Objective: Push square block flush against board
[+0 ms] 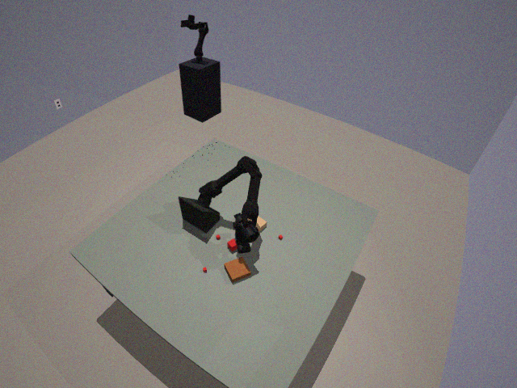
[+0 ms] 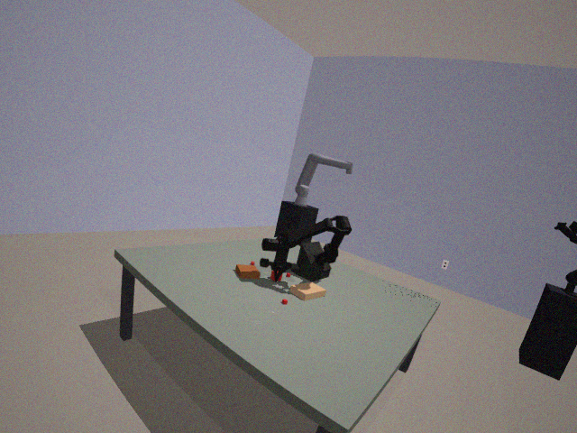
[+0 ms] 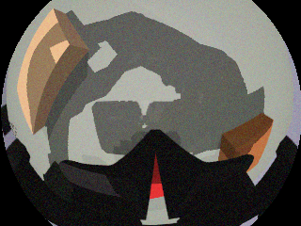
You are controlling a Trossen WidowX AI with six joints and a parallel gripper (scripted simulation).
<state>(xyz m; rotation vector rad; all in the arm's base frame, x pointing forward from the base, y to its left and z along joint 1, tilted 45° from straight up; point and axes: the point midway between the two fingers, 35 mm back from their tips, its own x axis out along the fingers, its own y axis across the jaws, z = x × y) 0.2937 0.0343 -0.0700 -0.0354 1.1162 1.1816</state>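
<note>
Right now the square block is 8 cm ahead of my gripper tip, 13 cm to the right of it and 1 cm above it. Also, from my gripper tip: tan board: 6 cm behind, 16 cm to the left, 1 cm above; red cube: 3 cm behind, 3 cm to the right, 1 cm above.
</note>
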